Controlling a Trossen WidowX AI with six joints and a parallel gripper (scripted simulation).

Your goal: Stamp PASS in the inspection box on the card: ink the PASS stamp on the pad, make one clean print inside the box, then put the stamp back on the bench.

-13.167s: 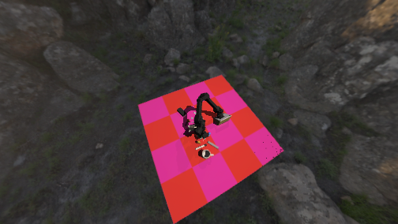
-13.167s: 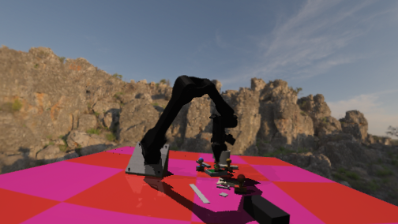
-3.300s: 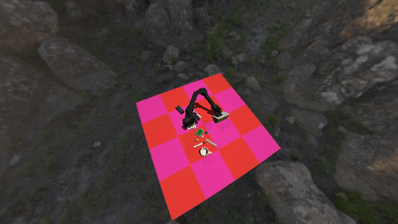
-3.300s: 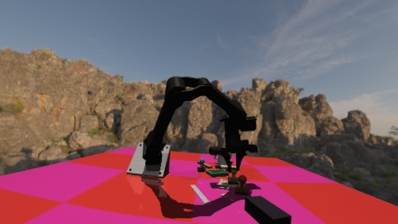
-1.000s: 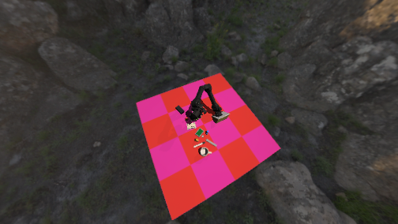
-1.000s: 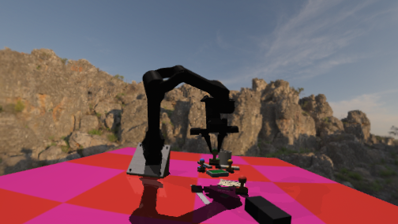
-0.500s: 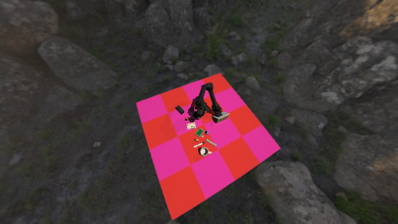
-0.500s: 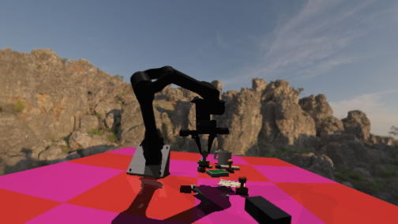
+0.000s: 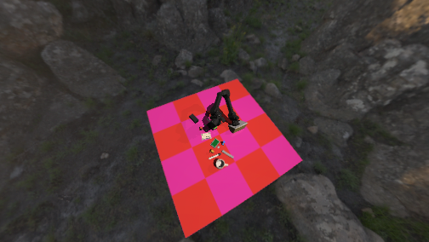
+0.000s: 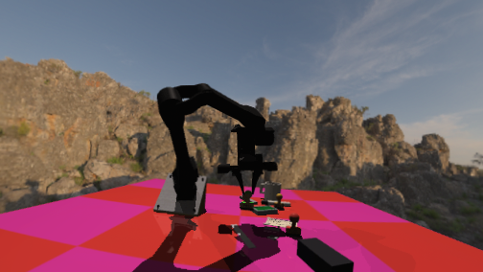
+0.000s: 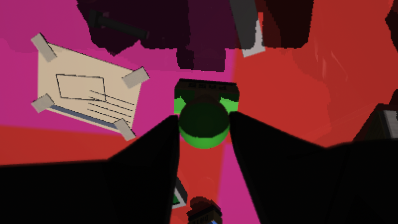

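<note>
My gripper tip is 30 mm above the green-knobbed stamp. Round my gripper tip: card 120 mm ahead, 10 mm to the left, 90 mm below; red-knobbed stamp 130 mm ahead, 80 mm to the right, 70 mm below; grey ruler strip 20 mm behind, 90 mm to the right, 90 mm below.
</note>
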